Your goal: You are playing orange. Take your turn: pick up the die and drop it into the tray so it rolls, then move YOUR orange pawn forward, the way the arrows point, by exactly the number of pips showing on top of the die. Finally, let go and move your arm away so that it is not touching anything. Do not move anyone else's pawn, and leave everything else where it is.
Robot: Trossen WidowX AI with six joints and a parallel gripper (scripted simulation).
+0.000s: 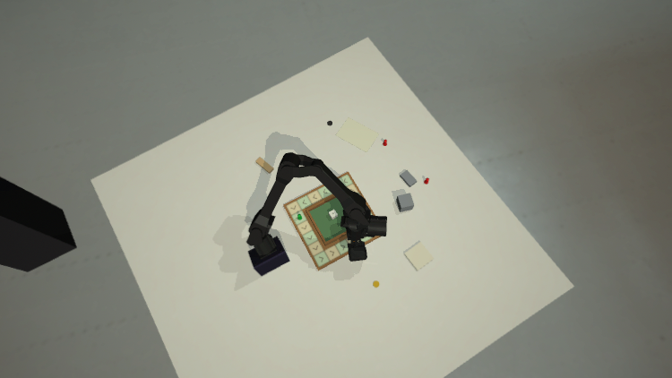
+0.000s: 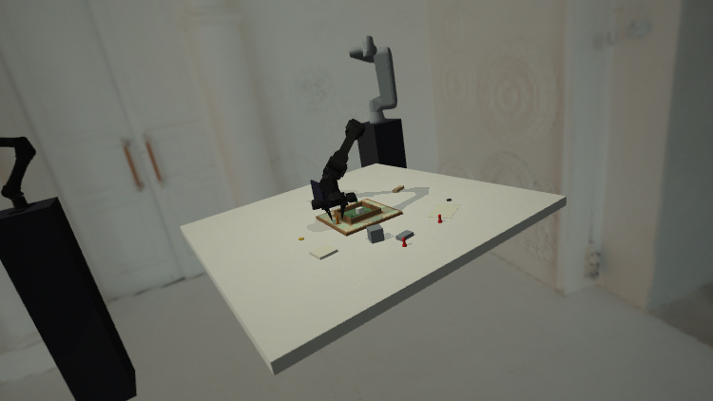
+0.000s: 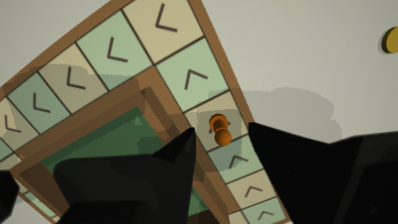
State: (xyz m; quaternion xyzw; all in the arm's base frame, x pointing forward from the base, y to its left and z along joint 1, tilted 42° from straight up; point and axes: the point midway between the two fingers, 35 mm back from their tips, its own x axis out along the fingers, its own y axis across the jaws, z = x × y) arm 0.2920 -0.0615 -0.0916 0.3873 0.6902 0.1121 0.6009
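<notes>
The orange pawn is right at my gripper tip. From my gripper tip the other things lie so: yellow disc: 10 mm behind, 170 mm to the right, 30 mm below; then green tray: 20 mm behind, 120 mm to the left, 20 mm below; then white die: 20 mm behind, 130 mm to the left.
</notes>
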